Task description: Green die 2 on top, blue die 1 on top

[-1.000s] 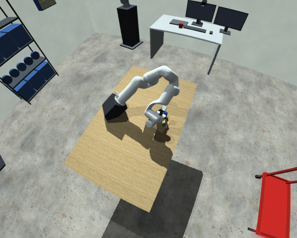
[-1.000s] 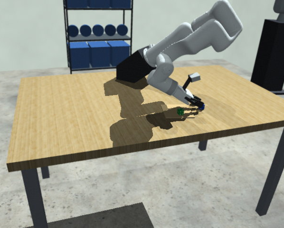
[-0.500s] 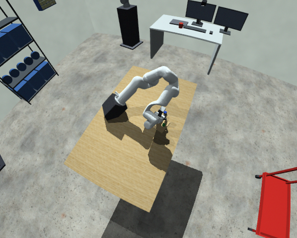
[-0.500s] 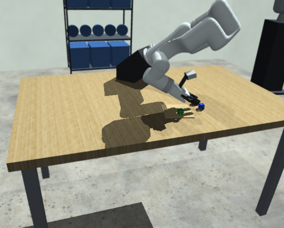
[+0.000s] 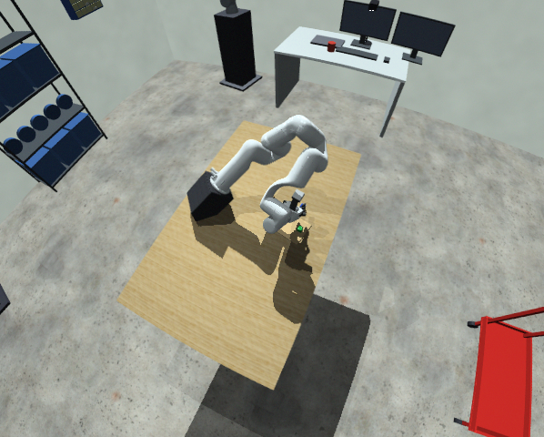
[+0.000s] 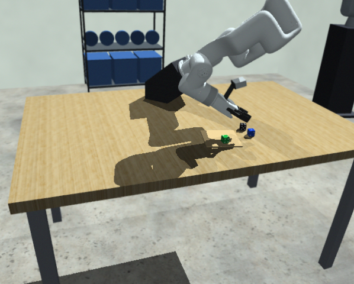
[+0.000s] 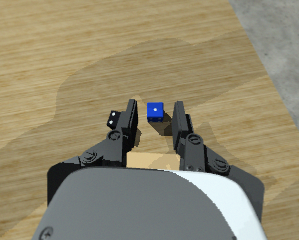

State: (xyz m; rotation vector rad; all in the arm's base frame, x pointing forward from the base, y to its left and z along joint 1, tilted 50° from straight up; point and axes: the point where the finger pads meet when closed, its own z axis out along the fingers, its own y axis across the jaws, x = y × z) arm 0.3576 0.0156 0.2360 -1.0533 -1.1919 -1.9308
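Right now the blue die is 40 mm to the left of my hand and 80 mm below it. Round my hand: black die: 60 mm behind, 30 mm to the left, 80 mm below; then tan mat: 30 mm ahead, 90 mm to the right, 90 mm below; then green die: 60 mm ahead, 90 mm to the right, 70 mm below.
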